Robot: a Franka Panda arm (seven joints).
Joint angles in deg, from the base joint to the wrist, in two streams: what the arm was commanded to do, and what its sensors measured. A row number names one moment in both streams.
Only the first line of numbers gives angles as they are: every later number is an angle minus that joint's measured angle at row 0.
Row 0, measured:
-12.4, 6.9, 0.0, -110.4, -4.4, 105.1, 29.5
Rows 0 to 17, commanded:
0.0, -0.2, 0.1, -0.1, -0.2, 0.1, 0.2
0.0, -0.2, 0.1, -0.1, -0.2, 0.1, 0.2
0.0, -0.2, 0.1, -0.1, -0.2, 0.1, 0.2
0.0, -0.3, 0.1, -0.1, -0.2, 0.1, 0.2
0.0, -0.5, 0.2, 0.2, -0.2, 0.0, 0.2
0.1, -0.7, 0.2, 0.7, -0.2, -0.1, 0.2
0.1, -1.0, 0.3, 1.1, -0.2, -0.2, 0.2
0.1, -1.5, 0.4, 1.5, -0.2, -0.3, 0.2
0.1, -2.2, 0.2, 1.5, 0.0, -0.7, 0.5
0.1, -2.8, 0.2, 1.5, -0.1, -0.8, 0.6
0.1, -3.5, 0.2, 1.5, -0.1, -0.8, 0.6
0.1, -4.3, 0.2, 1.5, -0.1, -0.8, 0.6
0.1, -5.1, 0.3, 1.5, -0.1, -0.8, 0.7
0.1, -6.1, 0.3, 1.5, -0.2, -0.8, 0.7
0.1, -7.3, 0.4, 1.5, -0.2, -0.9, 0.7
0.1, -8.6, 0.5, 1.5, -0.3, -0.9, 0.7
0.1, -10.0, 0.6, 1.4, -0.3, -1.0, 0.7
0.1, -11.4, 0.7, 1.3, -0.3, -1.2, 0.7
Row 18, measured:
0.1, -6.8, 0.1, 1.7, 0.0, -0.1, 0.0
